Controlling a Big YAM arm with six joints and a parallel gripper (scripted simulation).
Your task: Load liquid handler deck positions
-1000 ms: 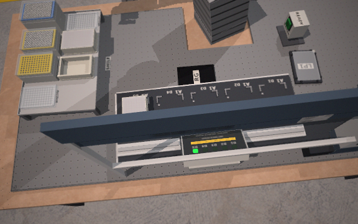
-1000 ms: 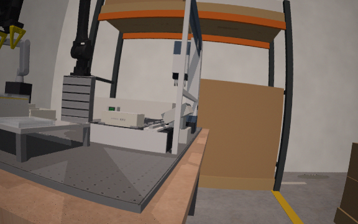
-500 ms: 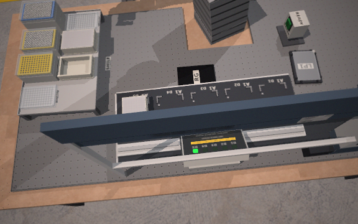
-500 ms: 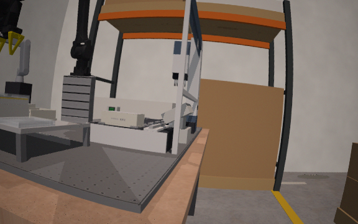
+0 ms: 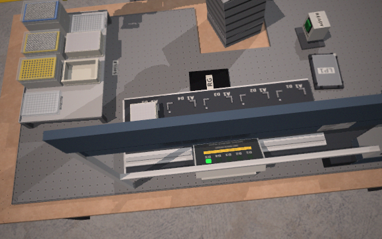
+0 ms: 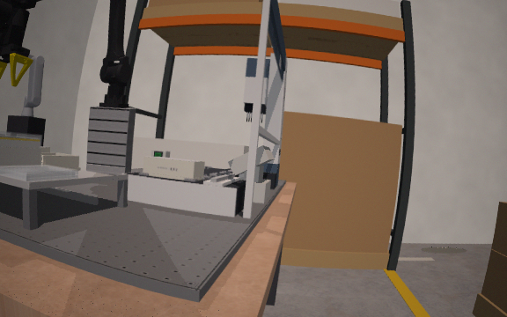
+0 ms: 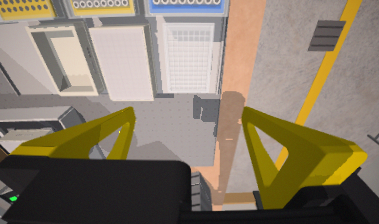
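Now: hand 10 mm to the right of the sample plate C15 and 180 mm above it. From my hand the other things lie so: reservoir (210 mm ahead, 40 mm to the right, 180 mm below); then shelf (150 mm ahead, 90 mm to the right, 190 mm below); then shelf label (180 mm ahead, 70 mm to the left, 250 mm below).
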